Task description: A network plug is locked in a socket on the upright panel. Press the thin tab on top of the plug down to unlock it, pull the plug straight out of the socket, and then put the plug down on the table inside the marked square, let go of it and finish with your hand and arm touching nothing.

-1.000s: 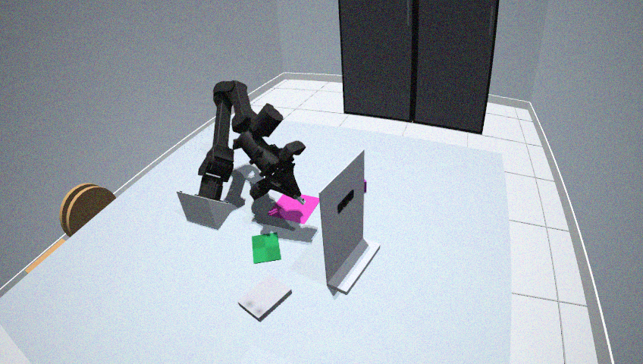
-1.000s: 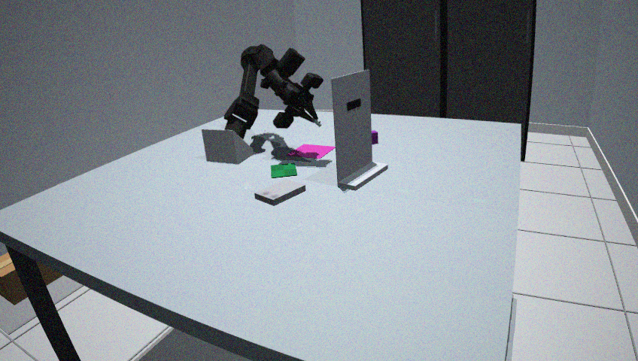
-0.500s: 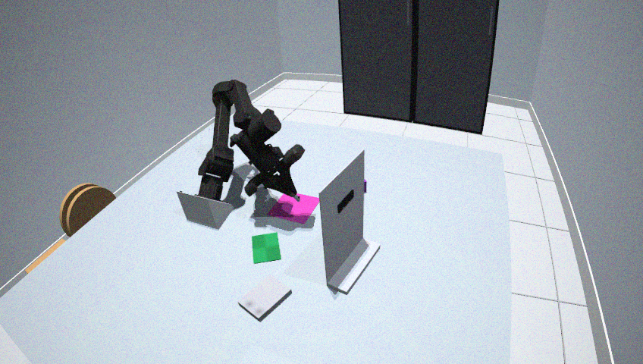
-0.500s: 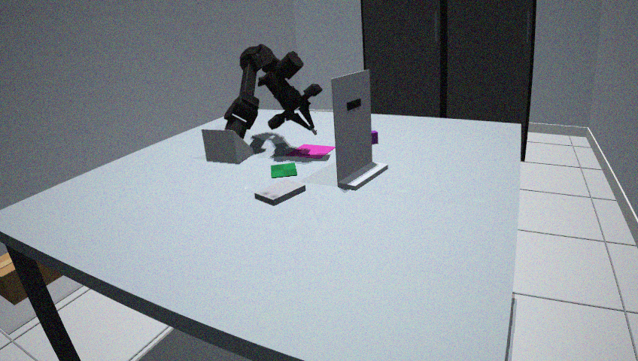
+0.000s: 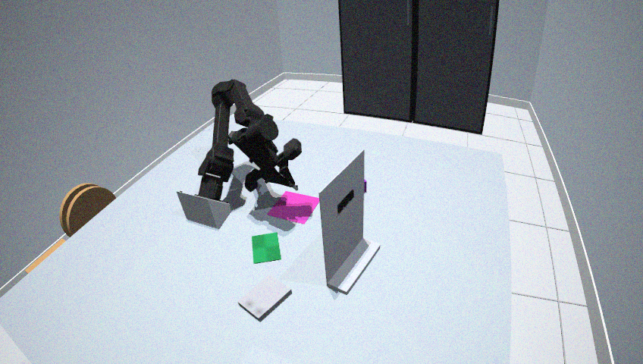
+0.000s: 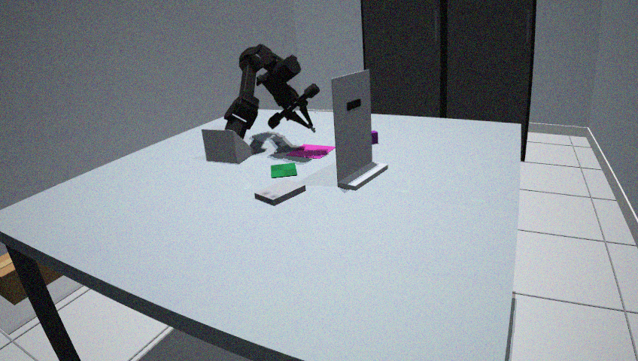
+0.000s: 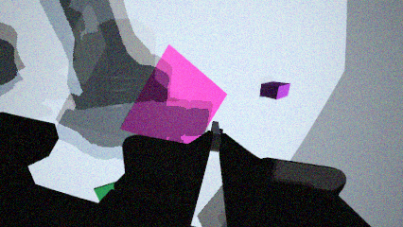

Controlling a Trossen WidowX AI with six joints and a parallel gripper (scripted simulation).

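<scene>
Right now my gripper tip is 10 mm past the magenta square and 80 mm above it. The rest, counted from my gripper tip: grey upright panel (220 mm ahead, 150 mm to the right, 40 mm above); flat grey slab (80 mm ahead, 320 mm to the right, 70 mm below); network plug (right at my gripper tip).
</scene>
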